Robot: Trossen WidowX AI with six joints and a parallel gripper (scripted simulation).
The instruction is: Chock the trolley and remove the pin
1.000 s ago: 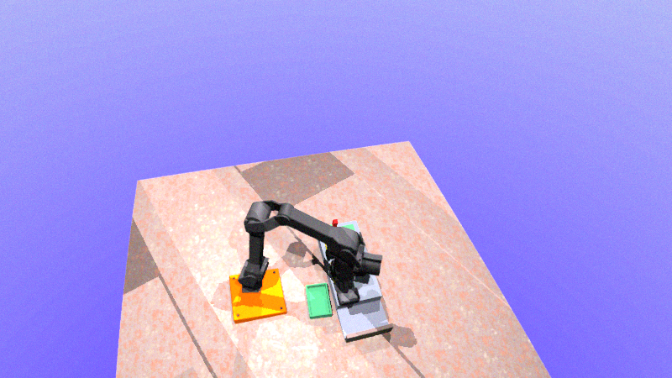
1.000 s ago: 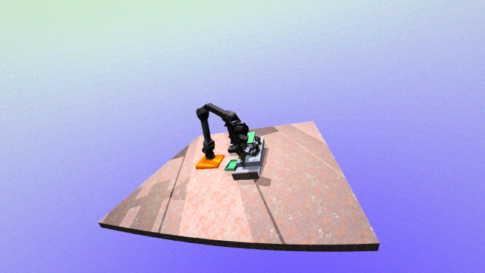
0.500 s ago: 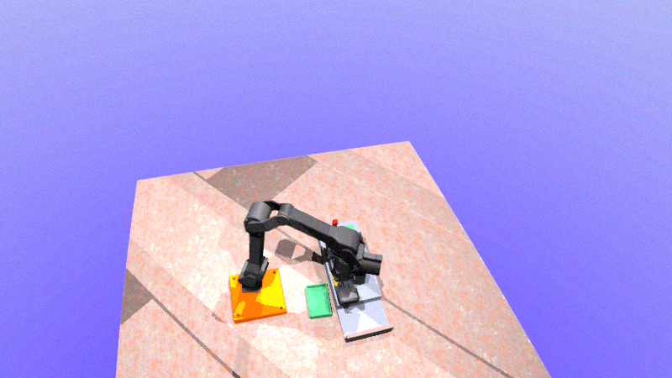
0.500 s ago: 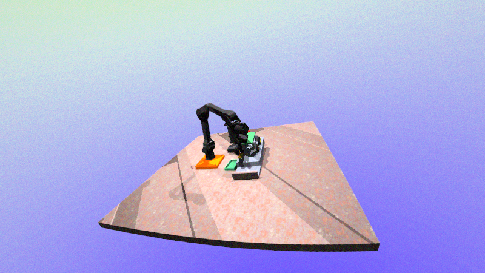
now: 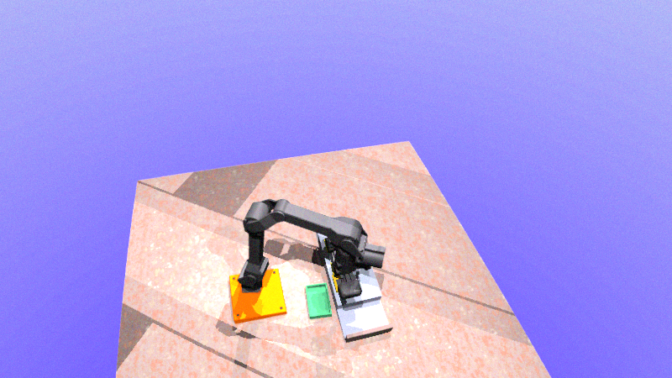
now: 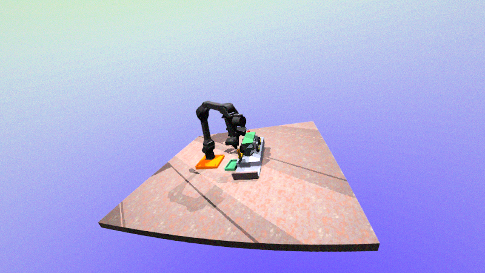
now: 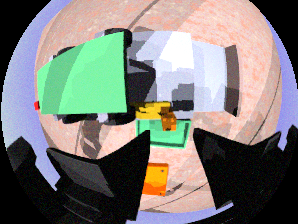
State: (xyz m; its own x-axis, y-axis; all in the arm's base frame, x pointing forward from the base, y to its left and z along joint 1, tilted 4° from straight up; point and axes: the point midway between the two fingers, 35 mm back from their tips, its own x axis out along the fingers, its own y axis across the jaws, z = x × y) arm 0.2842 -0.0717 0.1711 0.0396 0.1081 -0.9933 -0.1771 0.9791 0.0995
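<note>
Right now my gripper tip is 23 cm to the right of the red-headed stop pin and 1 cm above it. The rest, counted from my gripper tip: green tray: 7 cm behind, 15 cm below; then yellow chock: 3 cm to the left, 6 cm below; then trolley: 3 cm ahead, 13 cm to the left, 3 cm below.
</note>
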